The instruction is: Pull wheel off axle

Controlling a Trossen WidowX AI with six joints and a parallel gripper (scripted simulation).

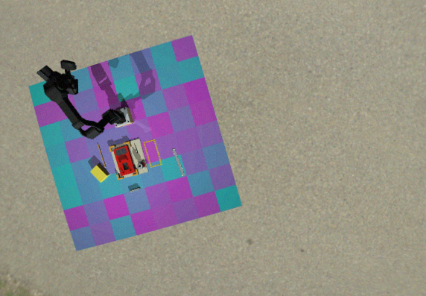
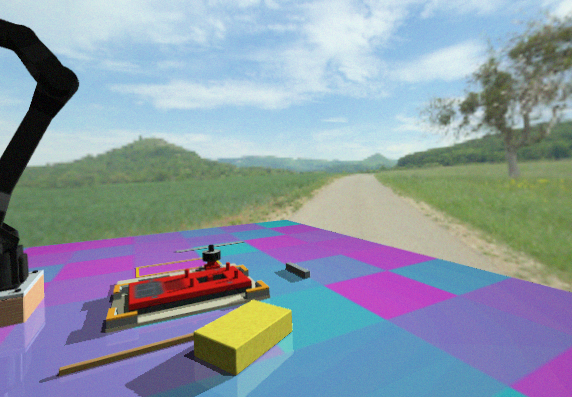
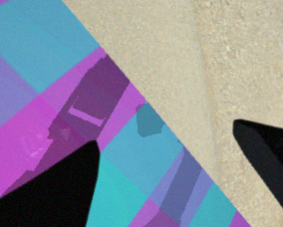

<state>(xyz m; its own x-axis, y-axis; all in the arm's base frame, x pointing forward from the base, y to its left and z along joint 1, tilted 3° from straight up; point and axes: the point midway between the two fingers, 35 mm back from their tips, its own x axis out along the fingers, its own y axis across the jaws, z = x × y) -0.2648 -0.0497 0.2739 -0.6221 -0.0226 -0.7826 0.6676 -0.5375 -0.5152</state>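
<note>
Right now the black wheel is 65 cm ahead of my gripper tip, 25 cm below it and 9 cm to the left of it. From my gripper tip the other things lie so: thin wooden stick: 50 cm ahead, 28 cm below, 18 cm to the right; then grey strip: 71 cm ahead, 35 cm to the left, 29 cm below; then yellow block: 61 cm ahead, 27 cm below, 23 cm to the right.
</note>
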